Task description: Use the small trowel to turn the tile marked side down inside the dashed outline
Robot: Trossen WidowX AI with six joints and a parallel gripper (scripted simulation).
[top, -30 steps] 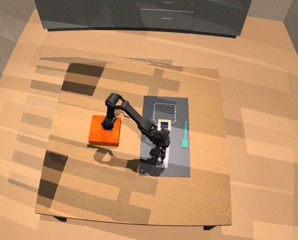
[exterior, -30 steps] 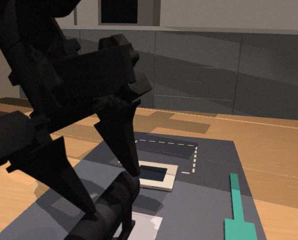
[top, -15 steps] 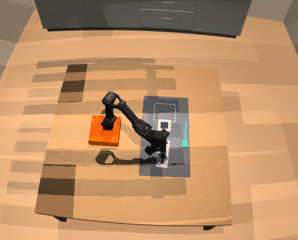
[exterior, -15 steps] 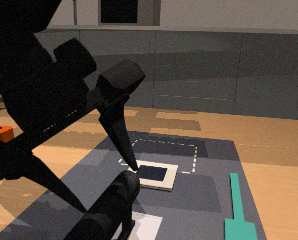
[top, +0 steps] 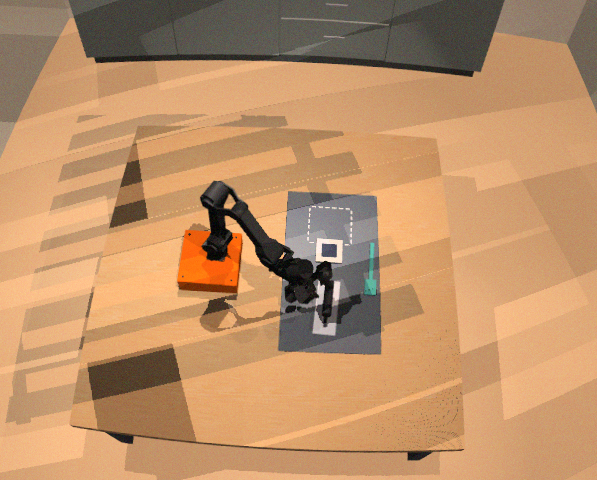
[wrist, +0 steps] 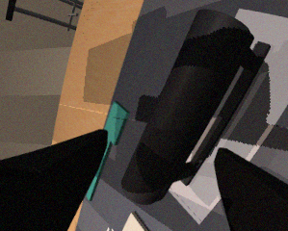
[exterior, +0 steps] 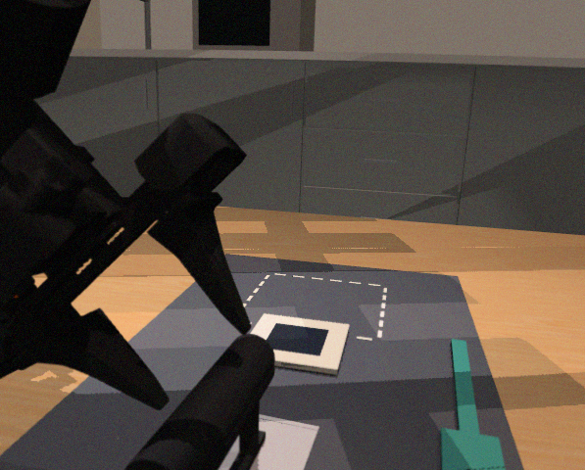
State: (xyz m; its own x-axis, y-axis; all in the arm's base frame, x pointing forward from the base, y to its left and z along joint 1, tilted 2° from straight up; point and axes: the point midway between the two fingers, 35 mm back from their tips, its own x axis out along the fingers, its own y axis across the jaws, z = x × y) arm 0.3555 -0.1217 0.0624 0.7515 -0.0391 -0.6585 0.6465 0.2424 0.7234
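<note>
The grey mat is 20 mm ahead of my gripper tip, 140 mm to the left of it and 110 mm below it. The rest, counted from my gripper tip: teal flat tool 160 mm ahead, 130 mm to the left, 90 mm below; then tile 210 mm to the left, 90 mm below.
</note>
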